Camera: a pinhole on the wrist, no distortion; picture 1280 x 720 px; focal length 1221.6 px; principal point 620.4 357.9 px. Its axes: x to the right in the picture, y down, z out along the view. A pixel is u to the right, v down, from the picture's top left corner.
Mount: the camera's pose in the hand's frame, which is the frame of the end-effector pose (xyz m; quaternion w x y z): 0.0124 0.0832 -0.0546 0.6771 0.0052 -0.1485 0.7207
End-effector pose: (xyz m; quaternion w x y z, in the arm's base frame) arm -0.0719 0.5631 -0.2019 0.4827 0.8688 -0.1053 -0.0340
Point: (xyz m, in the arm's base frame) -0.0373 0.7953 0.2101
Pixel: behind the camera
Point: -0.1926 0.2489 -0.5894
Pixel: 397 304
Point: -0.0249 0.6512 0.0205
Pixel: behind the camera
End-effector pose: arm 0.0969 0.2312 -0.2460 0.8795 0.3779 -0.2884 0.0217
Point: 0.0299 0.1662 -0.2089
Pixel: 256 416
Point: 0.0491 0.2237 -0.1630
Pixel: 676 183
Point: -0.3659 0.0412 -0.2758
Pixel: outside the picture
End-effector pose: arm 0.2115 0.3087 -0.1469 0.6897 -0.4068 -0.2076 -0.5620
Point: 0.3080 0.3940 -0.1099
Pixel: 882 169
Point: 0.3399 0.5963 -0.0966
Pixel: 1025 504
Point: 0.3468 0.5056 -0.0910
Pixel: 1060 331
